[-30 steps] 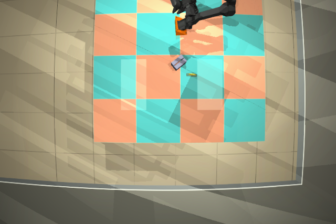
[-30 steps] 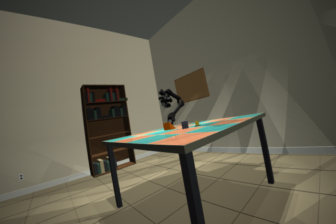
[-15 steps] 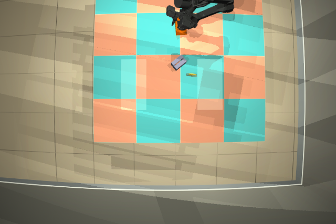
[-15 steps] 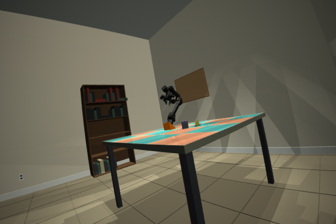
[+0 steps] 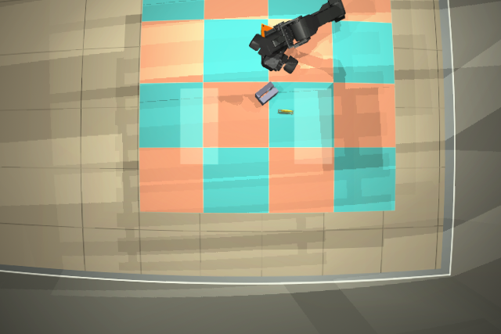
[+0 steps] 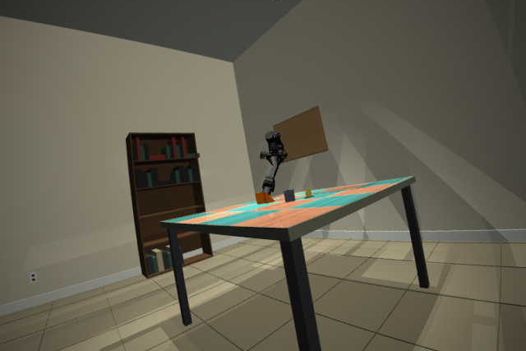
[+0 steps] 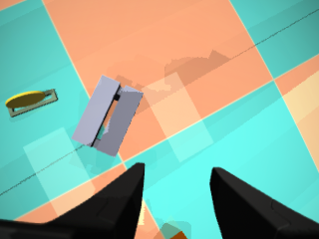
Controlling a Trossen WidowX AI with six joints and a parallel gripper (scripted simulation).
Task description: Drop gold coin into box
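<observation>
Right now the gold coin is 220 mm below my gripper tip, 160 mm ahead of it and 90 mm to the left of it.
</observation>
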